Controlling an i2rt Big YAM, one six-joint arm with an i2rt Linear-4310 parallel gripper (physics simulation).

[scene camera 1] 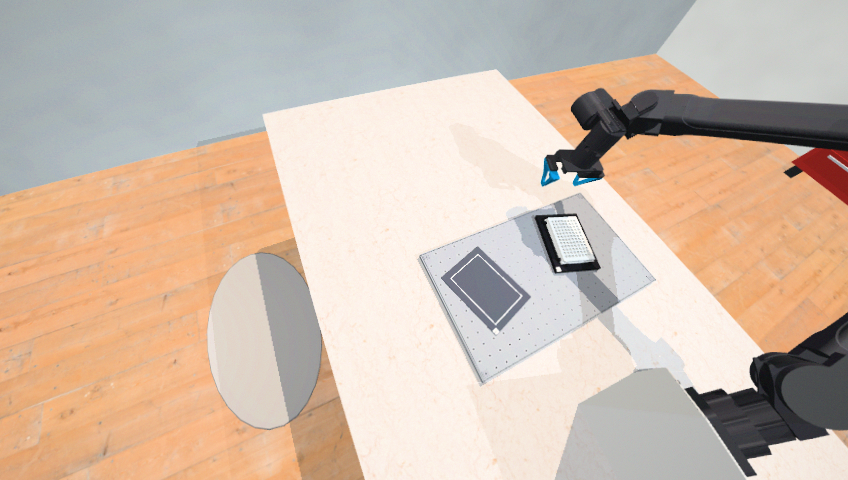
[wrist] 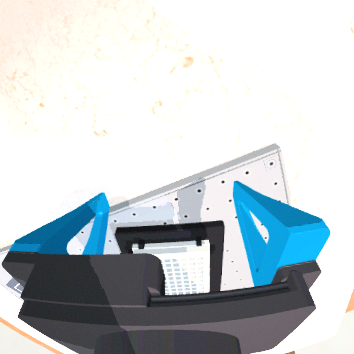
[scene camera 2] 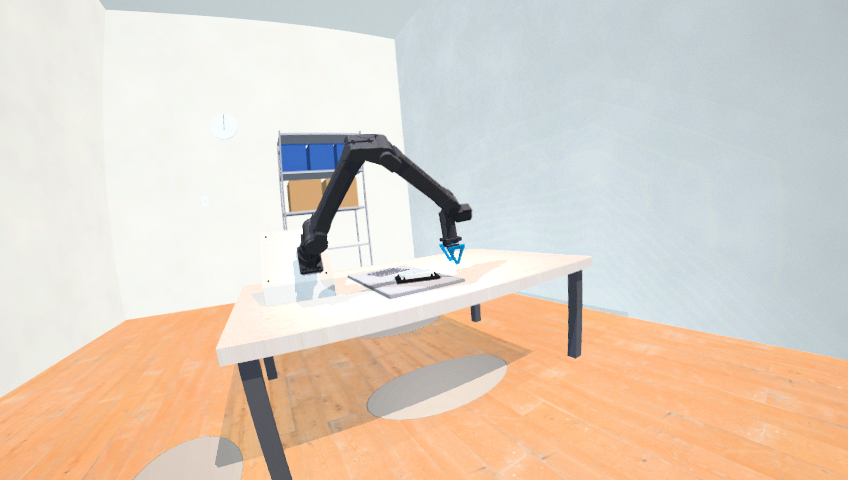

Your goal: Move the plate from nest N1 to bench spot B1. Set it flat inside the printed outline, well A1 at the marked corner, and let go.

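Frame: origin at the arm's base, x ahead, y left, z up, level; centimetres.
Where they show: gripper, fingertip midpoint: (scene camera 1: 557,184) (wrist: 168,193) (scene camera 2: 454,262); arm's base at its link origin: (scene camera 1: 709,427) (scene camera 2: 309,260).
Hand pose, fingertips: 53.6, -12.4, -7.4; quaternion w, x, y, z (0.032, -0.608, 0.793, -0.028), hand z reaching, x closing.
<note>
Things, the pixels of their top centre, and the offset from my fingertips, as dx, dy, dz. "pt": a spot on its surface instead. Level surfaces: height alone.
- white well plate at its top centre: (wrist: 175,284) (scene camera 1: 570,237) (scene camera 2: 416,272) -14.6, +4.9, -2.1
- black nest N1 at its top centre: (wrist: 175,281) (scene camera 1: 569,238) (scene camera 2: 416,273) -14.6, +4.9, -2.6
- Bench spot B1 at a spot on its surface: (scene camera 1: 487,288) pt -18.6, +30.5, -4.6
- white marked corner at a spot on its surface: (scene camera 1: 495,331) pt -27.7, +33.3, -4.6
- table at its surface level: dz -6.1
The white well plate (scene camera 1: 570,239) (scene camera 2: 417,274) (wrist: 187,272) sits in the black nest N1 (scene camera 1: 548,246) (wrist: 216,250), whose white corner mark shows in scene camera 1. Bench spot B1 (scene camera 1: 487,288) is a dark rectangle with a white printed outline and a white marked corner (scene camera 1: 495,331); nothing lies on it. My gripper (scene camera 1: 559,183) (scene camera 2: 455,261) (wrist: 168,193) is open and empty. It hangs above the table, beyond the nest's far end in scene camera 1, apart from the plate. In the wrist view the gripper body hides the plate's lower part.
Nest and spot are on a grey perforated board (scene camera 1: 523,350) (wrist: 260,172) on the table (scene camera 1: 368,237). A grey block (scene camera 1: 642,428) stands near the arm's base. A round grey stool seat (scene camera 1: 261,339) is beside the table. A red object (scene camera 1: 827,172) is at the right.
</note>
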